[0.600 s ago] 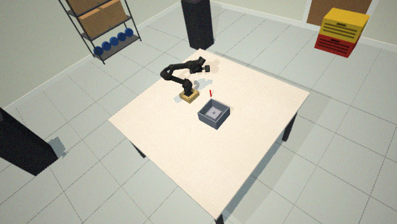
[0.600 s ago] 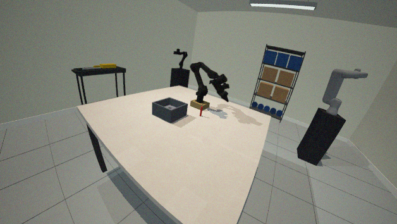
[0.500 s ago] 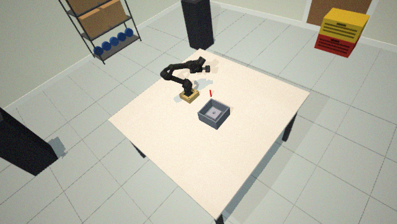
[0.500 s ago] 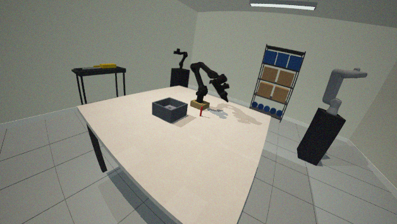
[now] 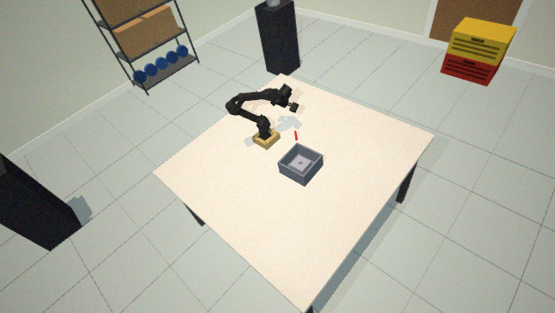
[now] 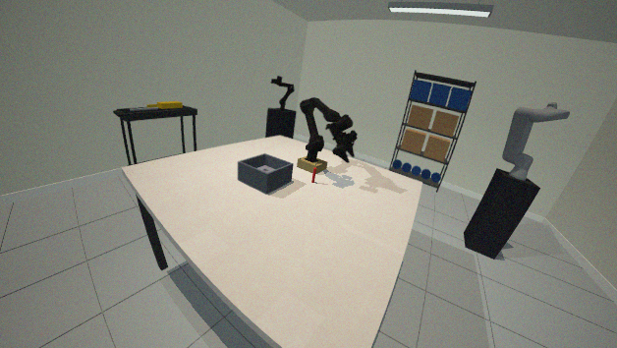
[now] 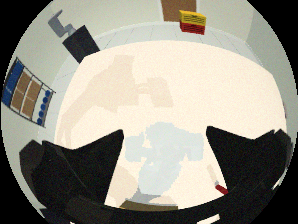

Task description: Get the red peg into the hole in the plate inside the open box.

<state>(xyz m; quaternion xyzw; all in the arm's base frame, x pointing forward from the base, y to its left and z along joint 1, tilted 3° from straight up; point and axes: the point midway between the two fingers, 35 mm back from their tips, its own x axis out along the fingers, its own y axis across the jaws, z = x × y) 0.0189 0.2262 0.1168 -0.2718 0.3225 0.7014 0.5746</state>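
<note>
Now: gripper tip 150 mm short of the red peg, 120 mm to the left of it and 90 mm above it. Round my gripper tip: pale plate 340 mm ahead, 290 mm to the right, 90 mm below; grey box 340 mm ahead, 290 mm to the right, 110 mm below.
</note>
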